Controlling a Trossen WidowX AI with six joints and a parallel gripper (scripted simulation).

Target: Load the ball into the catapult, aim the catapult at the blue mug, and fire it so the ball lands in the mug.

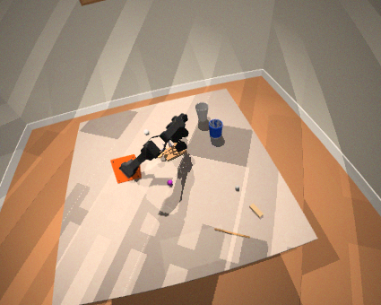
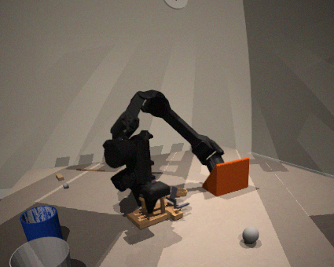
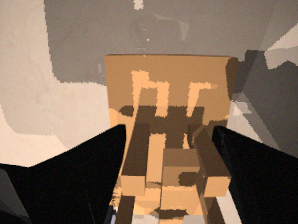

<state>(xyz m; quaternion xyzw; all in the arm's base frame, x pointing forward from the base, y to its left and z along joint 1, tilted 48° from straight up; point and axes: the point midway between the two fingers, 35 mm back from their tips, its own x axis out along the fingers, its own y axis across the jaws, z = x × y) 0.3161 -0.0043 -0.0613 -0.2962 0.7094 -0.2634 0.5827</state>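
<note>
The catapult frame is 4 cm behind my gripper tip, 1 cm to the right of it and 5 cm above it. The rest, counted from my gripper tip: purple ball 13 cm behind, 21 cm to the right, 2 cm below; then blue mug 28 cm ahead, 3 cm to the left; then wooden catapult 6 cm behind, 2 cm above.
</note>
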